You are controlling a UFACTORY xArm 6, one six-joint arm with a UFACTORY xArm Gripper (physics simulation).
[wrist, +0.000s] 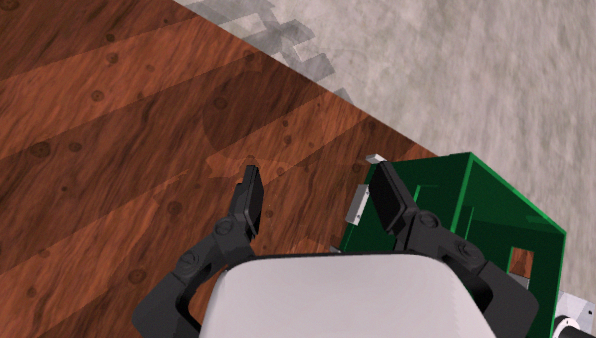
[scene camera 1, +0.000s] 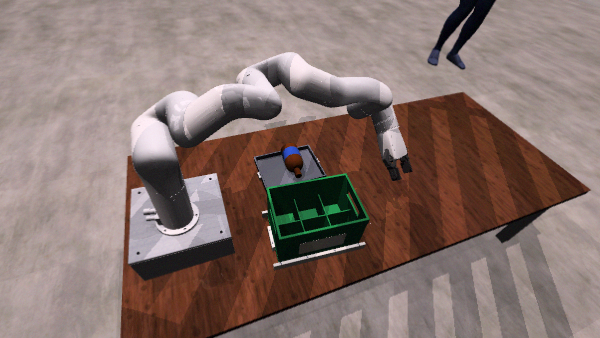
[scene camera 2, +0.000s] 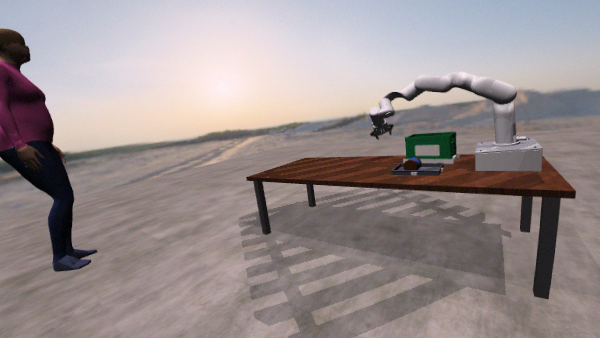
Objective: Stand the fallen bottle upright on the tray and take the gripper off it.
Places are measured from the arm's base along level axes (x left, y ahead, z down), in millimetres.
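Pixels of known places: gripper, fingertip midpoint: (wrist: 316,176) (scene camera 1: 402,176) (scene camera 2: 384,136); arm's base, origin of the base link: (scene camera 1: 178,218) (scene camera 2: 505,144).
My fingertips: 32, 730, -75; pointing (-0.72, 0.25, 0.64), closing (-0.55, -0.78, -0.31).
Note:
Ahead of a thing's pixels: the offset from my fingertips to its top centre, as dx, dy, dz. Level surfaces: height alone.
A brown bottle with a blue band @[+235, -329, +108] (scene camera 1: 292,156) (scene camera 2: 413,164) lies on its side on the grey tray @[+232, -347, +161] (scene camera 1: 267,171) (scene camera 2: 431,172). In scene camera 1 its neck points toward the green crate. The bottle and the tray do not show in the wrist view. My gripper (scene camera 1: 402,171) (scene camera 2: 382,133) (wrist: 316,176) is open and empty. It hangs above the table, well to the right of the tray and the crate in scene camera 1, away from the bottle.
A green crate with compartments @[-66, -307, +12] (scene camera 1: 316,233) (scene camera 2: 444,139) (wrist: 520,192) stands beside the tray, with white rails @[-164, -295, +157] (scene camera 1: 320,256) along its base. The grey base block (scene camera 1: 210,200) (scene camera 2: 509,161) of my arm stands at one end of the wooden table @[dz +187] (scene camera 1: 450,150). A person (scene camera 2: 25,110) stands beyond the table's far end.

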